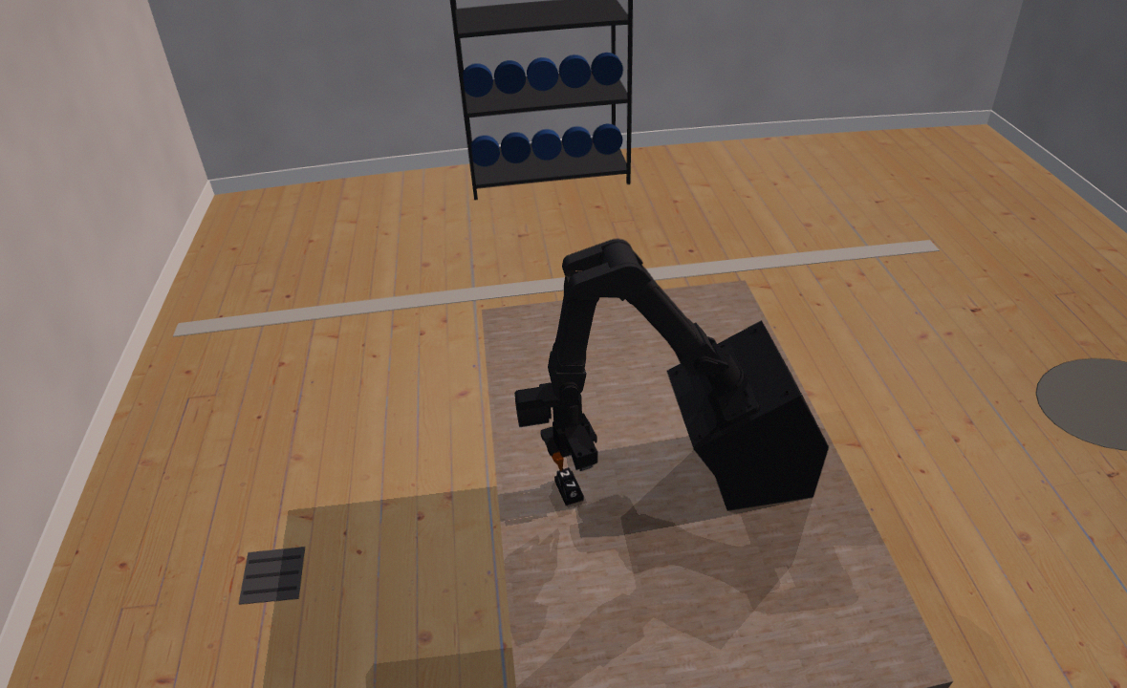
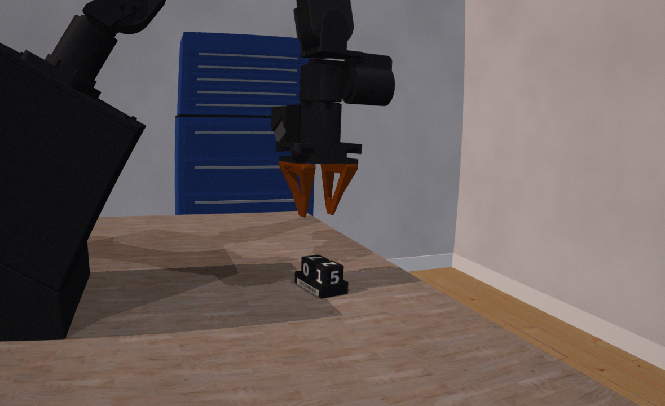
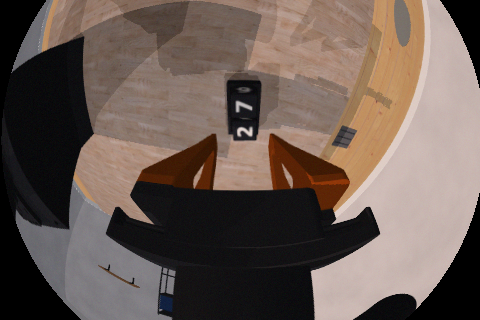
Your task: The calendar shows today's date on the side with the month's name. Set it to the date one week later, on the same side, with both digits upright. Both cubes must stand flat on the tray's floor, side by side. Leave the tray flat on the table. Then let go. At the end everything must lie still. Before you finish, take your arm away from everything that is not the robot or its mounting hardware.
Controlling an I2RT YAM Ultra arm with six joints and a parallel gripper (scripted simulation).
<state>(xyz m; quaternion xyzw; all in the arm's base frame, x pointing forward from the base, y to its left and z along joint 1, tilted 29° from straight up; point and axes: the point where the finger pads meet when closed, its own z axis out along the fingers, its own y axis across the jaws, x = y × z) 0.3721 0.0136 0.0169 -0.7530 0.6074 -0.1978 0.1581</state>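
The black tray lies 10 mm to the right of my hand and 100 mm below it.
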